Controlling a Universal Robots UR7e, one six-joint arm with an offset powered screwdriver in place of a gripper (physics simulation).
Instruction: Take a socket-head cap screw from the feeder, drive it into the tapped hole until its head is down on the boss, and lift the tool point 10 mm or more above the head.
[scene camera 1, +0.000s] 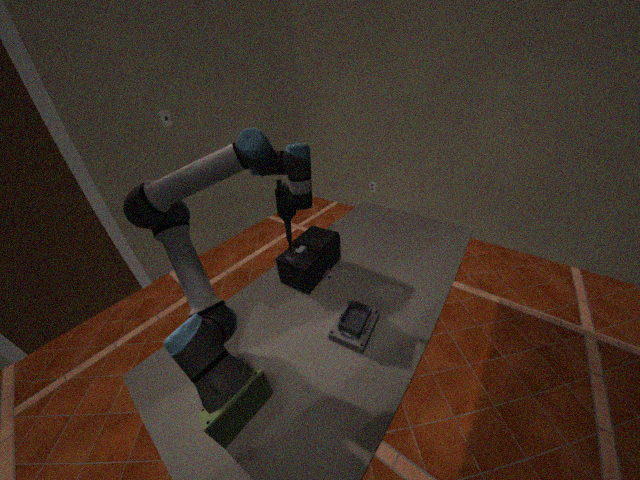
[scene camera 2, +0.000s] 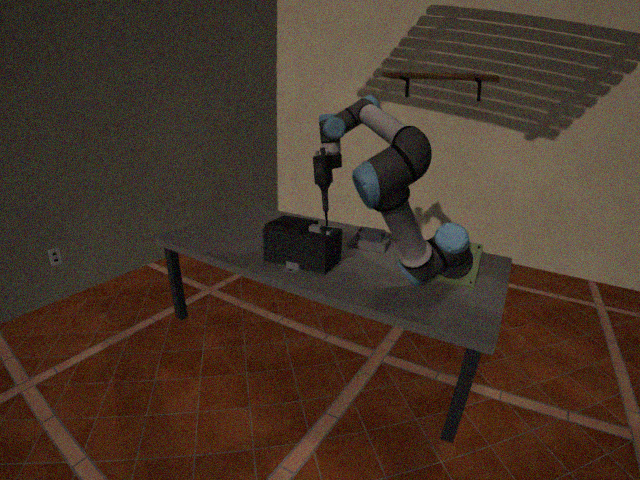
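Note:
My screwdriver (scene camera 1: 290, 244) (scene camera 2: 326, 224) points straight down, its thin bit ending at or just above the top of the black feeder box (scene camera 1: 323, 248) (scene camera 2: 295, 245), near a small light fitting on that top. A gap between tip and feeder is too small to judge. Whether a screw is on the bit cannot be told, and no single screw can be made out. The grey workpiece (scene camera 1: 355, 318) (scene camera 2: 373, 240) with a raised dark block on a flat base lies on the table, apart from the feeder. Its tapped hole and boss are too dark and small to tell.
The arm's base stands on a green mount (scene camera 1: 240, 413) (scene camera 2: 477, 264) at one end of the grey table (scene camera 1: 305, 335) (scene camera 2: 413, 304). The feeder stands near one long edge. A wooden wall shelf (scene camera 2: 439, 76) hangs on the wall behind the table in the scene camera 2 view.

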